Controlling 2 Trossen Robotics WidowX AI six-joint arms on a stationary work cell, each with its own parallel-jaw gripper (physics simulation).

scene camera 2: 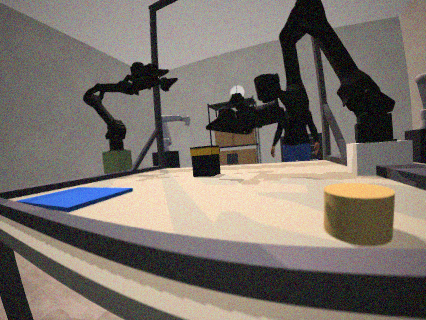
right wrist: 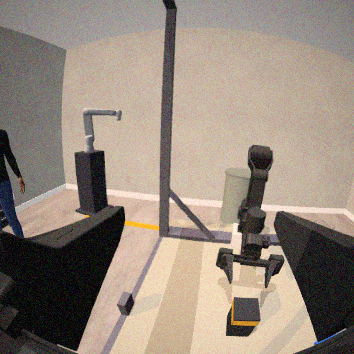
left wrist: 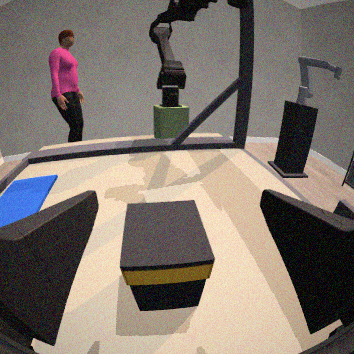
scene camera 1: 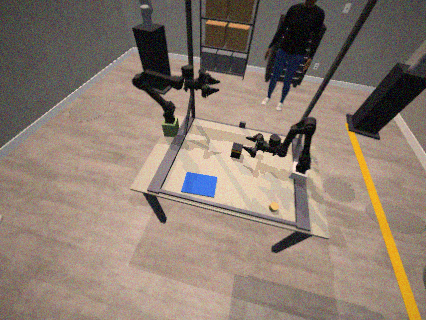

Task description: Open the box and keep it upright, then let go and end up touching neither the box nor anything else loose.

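Observation:
A small black box with a yellow band below its dark top stands upright on the table. Its lid looks shut, lying flat on top. My left gripper is open and empty, above the table and close beside the box, not touching it. In the left wrist view the box shows between and beyond the two spread fingers. My right gripper is open and empty, raised high and well away from the box.
A flat blue pad lies toward the front left. A yellow cylinder stands near the front right. A small dark block is at the far edge. Frame posts rise from the table.

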